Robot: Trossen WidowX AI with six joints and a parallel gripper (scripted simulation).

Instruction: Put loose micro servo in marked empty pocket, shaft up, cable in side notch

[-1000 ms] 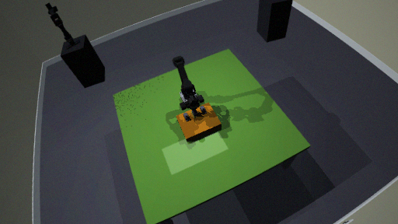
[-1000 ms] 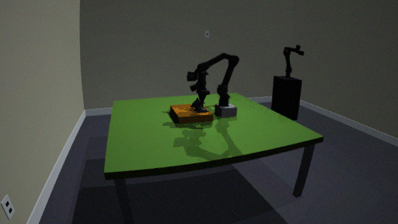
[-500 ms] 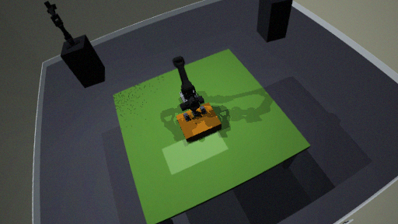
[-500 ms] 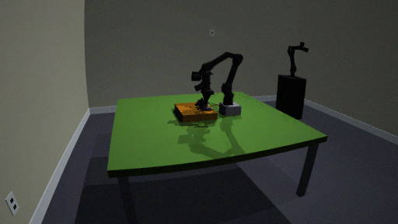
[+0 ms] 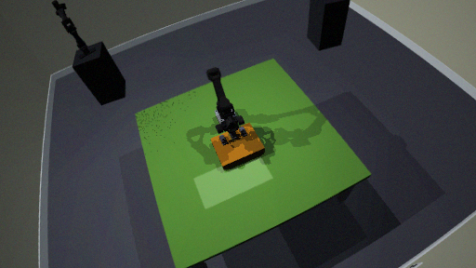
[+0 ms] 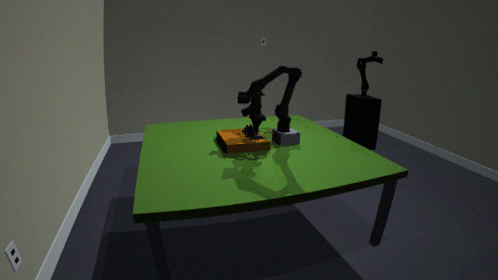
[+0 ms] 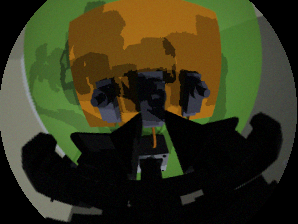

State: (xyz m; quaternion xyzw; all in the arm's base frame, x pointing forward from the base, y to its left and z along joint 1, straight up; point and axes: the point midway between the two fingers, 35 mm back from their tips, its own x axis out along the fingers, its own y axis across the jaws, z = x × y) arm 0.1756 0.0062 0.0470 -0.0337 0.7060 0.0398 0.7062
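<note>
The orange deck lies 12 cm ahead of my gripper tip, 5 cm below it and 1 cm to the left of it.
</note>
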